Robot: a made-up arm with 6 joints.
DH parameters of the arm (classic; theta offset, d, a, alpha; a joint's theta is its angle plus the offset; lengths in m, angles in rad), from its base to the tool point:
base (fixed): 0.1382 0 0.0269 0
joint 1: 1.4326 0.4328 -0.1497 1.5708
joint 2: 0 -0.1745 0.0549 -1.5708
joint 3: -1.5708 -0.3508 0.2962 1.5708
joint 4: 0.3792 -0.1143 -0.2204 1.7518
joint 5: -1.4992 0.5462 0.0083 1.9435
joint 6: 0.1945 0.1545 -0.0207 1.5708
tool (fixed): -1.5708 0.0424 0 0
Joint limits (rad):
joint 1: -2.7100..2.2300
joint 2: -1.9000..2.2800
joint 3: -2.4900..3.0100
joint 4: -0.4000..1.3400
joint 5: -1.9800..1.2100
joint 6: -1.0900..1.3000
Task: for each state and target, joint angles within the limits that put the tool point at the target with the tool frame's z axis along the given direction. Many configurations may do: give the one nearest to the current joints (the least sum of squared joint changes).
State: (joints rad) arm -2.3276 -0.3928 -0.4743 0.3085 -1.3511 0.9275
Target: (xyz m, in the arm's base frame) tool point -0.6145 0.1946 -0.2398 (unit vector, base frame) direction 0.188 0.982 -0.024
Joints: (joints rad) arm -1.7463 -0.7510 -0.3187 -0.3503 -1.9547 1.3000
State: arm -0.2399 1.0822 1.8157 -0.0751 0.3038 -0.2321
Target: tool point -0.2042 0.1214 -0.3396 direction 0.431 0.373 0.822
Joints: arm 0.1208 0.5877 2.6636 -0.4000 0.4015 -0.9905
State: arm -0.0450 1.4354 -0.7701 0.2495 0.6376 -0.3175
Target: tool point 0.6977 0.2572 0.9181 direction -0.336 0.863 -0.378
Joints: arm -0.3931 1.7784 -0.0498 1.0011 1.2100 -1.0883
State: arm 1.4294 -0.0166 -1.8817 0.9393 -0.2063 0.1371
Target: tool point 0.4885 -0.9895 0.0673 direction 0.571 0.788 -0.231
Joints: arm 0.6678 -0.3201 -1.9087 1.3400 -0.3362 0.8353
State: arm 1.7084 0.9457 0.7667 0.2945 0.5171 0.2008
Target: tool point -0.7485 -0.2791 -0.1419 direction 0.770 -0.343 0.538
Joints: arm 1.3563 0.3505 1.5981 0.7695 0.3149 0.3226
